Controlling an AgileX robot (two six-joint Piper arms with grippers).
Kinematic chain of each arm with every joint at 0, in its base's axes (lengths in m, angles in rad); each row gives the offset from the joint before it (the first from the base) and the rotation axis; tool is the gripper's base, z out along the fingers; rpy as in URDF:
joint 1: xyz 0 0 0.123 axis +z
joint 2: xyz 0 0 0 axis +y
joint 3: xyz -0.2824 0 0.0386 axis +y
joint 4: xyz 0.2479 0 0.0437 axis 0.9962 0 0.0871
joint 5: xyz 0 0 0 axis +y
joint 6: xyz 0.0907 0 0.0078 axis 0.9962 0 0.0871
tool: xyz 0 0 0 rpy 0 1.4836 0
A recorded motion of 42 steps. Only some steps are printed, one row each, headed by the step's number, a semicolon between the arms.
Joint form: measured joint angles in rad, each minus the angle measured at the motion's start. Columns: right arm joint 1, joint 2, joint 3, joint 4, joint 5, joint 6; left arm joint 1, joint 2, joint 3, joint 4, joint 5, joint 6.
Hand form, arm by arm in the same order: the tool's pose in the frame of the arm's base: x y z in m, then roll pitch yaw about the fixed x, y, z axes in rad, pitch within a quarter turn. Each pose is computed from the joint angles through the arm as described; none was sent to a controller.
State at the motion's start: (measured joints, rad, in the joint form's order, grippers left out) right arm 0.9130 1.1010 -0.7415 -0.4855 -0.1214 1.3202; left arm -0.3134 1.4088 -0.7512 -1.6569 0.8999 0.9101
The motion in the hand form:
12: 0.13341 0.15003 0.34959 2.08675 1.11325 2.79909; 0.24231 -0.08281 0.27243 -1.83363 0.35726 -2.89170
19: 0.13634 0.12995 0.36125 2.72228 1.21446 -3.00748; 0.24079 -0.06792 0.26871 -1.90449 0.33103 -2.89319
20: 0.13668 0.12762 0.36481 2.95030 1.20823 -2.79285; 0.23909 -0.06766 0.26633 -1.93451 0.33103 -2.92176
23: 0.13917 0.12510 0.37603 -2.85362 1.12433 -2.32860; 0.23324 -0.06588 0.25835 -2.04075 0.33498 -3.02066
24: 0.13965 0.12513 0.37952 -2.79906 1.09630 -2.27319; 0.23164 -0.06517 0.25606 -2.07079 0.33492 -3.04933
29: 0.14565 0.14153 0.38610 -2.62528 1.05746 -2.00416; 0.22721 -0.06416 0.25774 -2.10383 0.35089 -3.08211
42: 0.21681 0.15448 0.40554 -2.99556 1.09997 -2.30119; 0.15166 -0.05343 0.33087 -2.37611 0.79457 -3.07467
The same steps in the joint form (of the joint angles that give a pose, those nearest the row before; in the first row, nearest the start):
12: 0.0000 -0.1761 0.0000 -0.3967 0.3184 -0.0088; 0.3152 -0.0165 0.0000 0.1254 0.2543 -0.0383
19: 0.0000 -0.2037 -0.0709 -0.2855 0.5849 -0.3439; 0.3757 -0.0275 0.0000 0.2183 0.2602 -0.0936
20: 0.0000 -0.2012 -0.0969 -0.2422 0.6410 -0.4597; 0.3758 -0.0275 -0.0002 0.2541 0.2626 -0.0988
23: 0.0000 -0.1784 -0.1758 -0.1691 0.7723 -0.7256; 0.3757 -0.0291 -0.0002 0.3762 0.2676 -0.1070
24: 0.0000 -0.1706 -0.1993 -0.1473 0.8036 -0.7808; 0.3757 -0.0291 -0.0002 0.4105 0.2694 -0.1079
29: -0.0017 -0.1151 -0.2509 -0.0672 0.7560 -0.9753; 0.3772 -0.0478 -0.0002 0.4499 0.2743 -0.1096
42: -0.3194 0.1130 -0.4794 0.6246 0.6867 -1.5493; 0.3772 -0.5298 -0.0002 0.6968 0.1044 -0.2591

